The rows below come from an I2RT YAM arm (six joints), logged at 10 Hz.
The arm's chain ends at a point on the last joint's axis. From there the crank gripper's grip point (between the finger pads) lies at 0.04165 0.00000 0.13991 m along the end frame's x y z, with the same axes.
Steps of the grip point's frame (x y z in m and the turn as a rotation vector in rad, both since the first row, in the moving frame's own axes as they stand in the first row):
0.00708, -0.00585, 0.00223, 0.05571, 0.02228, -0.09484
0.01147, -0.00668, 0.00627, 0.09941, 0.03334, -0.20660
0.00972, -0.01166, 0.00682, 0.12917, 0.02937, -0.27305
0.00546, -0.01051, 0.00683, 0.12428, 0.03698, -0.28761
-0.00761, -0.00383, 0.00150, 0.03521, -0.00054, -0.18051
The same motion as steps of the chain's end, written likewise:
0.00454, 0.00599, 0.00352, 0.05571, 0.02228, -0.09484
0.00919, 0.01604, 0.00884, 0.09941, 0.03334, -0.20660
0.00968, 0.01781, 0.00997, 0.12917, 0.02937, -0.27305
0.00459, 0.01902, 0.01025, 0.12428, 0.03698, -0.28761
-0.00641, 0.00854, 0.00170, 0.03521, -0.00054, -0.18051

